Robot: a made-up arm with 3 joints.
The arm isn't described. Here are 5 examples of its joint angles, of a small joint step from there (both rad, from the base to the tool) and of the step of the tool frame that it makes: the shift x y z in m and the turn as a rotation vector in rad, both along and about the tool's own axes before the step.
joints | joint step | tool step
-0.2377 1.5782 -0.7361 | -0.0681 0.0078 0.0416 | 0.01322 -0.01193 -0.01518 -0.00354 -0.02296 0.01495
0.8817 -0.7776 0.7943 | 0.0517 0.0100 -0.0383 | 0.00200 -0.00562 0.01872 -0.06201 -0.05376 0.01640
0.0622 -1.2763 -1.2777 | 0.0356 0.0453 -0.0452 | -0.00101 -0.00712 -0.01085 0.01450 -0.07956 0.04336
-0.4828 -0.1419 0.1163 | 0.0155 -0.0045 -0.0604 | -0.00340 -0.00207 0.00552 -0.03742 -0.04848 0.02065
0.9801 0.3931 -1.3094 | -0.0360 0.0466 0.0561 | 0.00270 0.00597 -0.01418 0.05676 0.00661 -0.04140
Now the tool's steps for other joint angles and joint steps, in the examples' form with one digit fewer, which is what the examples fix.
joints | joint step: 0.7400 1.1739 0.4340 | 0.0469 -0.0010 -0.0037
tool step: -0.0150 -0.0017 -0.0026 -0.0026 0.0387 -0.0198
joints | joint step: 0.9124 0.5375 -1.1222 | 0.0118 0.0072 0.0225
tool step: 0.0005 -0.0029 0.0016 0.0158 0.0268 0.0002
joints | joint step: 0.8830 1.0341 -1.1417 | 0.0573 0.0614 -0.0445
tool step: -0.0028 -0.0016 0.0136 0.0575 -0.0020 0.0355
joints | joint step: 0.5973 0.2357 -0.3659 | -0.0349 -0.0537 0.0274
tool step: -0.0001 0.0058 -0.0045 -0.0003 -0.0054 -0.0665
